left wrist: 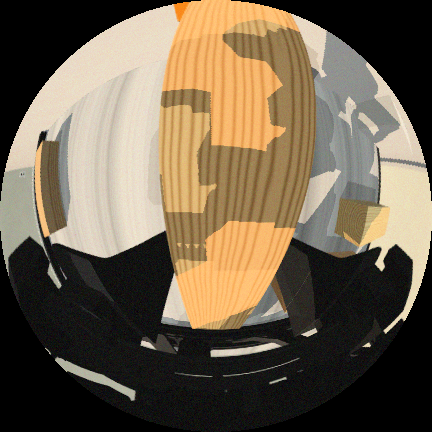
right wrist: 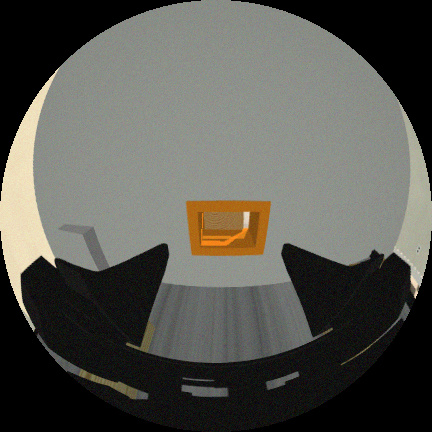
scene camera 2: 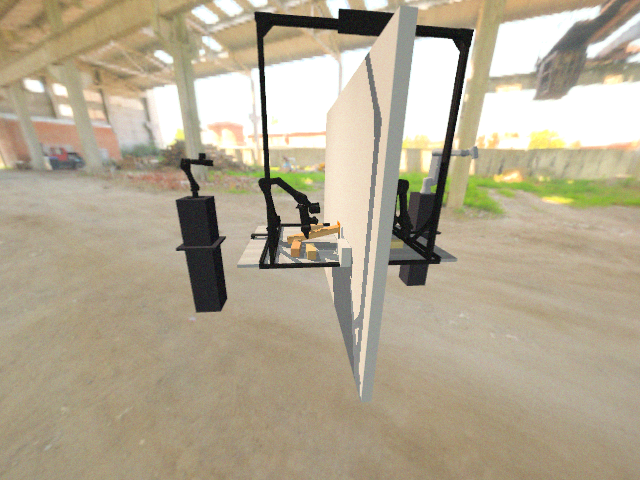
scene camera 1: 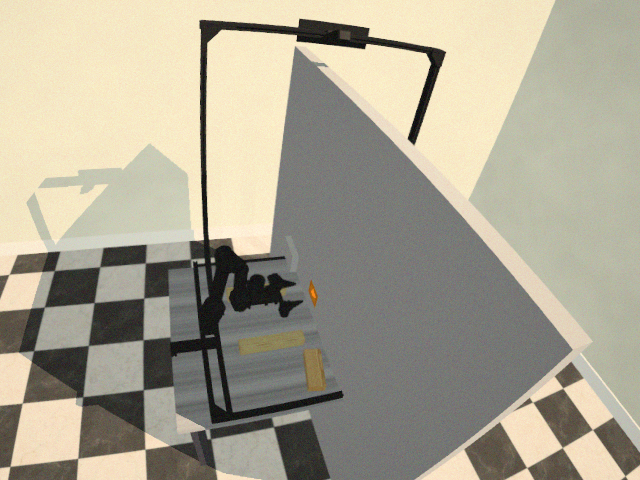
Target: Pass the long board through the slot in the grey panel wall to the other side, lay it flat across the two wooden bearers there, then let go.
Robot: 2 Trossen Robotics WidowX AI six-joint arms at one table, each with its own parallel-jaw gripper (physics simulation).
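Places are measured from the left arm's base along level axes (x ahead, y left, z up), in metres.
Pixels of known places: left gripper, fingertip midpoint: [left wrist: 224, 232] [scene camera 2: 307, 237]; right gripper, fingertip midpoint: [right wrist: 227, 250] [scene camera 1: 299, 292]; left arm's base at its link origin: [left wrist: 194, 342]; right arm's base at its link origin: [scene camera 2: 404, 236] [scene camera 1: 208, 328].
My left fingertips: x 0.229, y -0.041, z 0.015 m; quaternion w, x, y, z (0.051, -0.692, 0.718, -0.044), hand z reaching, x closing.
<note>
For each thing: its top centre in the pictures, then the offset to it from my left fingertips. "spot": a spot on its surface instead.
- slot frame at its top centre: [right wrist: 227, 194] [scene camera 1: 320, 287] dz +0.103, dx +0.229, dy -0.003 m
- wooden block at its top centre: [scene camera 1: 314, 367] dz +0.004, dx +0.327, dy +0.295 m
- small grey bracket at a spot on its surface: [scene camera 1: 292, 254] spot: dz +0.064, dx +0.279, dy -0.246 m
The long board [scene camera 2: 326, 230] [left wrist: 225, 110] slopes up toward the slot frame [scene camera 1: 310, 285] [right wrist: 228, 206], which is orange, in the grey panel wall [scene camera 1: 372, 248] [right wrist: 220, 110]. Its end shows through the slot in the right wrist view. My left gripper [scene camera 2: 307, 233] [left wrist: 224, 232] is shut on the board, with one finger along each long edge; the board's upper face hides the fingertips. My right gripper [scene camera 1: 298, 292] [right wrist: 227, 250] is open and empty on the other side, facing the slot. Two pale wooden bearers lie there: one [scene camera 1: 271, 342] in plain sight, one [scene camera 1: 230, 294] partly hidden under the right arm.
A wooden block [scene camera 1: 314, 369] lies by the wall's foot near the table's front edge. On the left arm's side, two short wooden blocks [scene camera 2: 295, 248] [scene camera 2: 311, 251] lie beside the board. A black gantry frame [scene camera 1: 204, 129] [scene camera 2: 264, 103] spans both sides. A small grey bracket [scene camera 1: 292, 254] stands at the wall.
</note>
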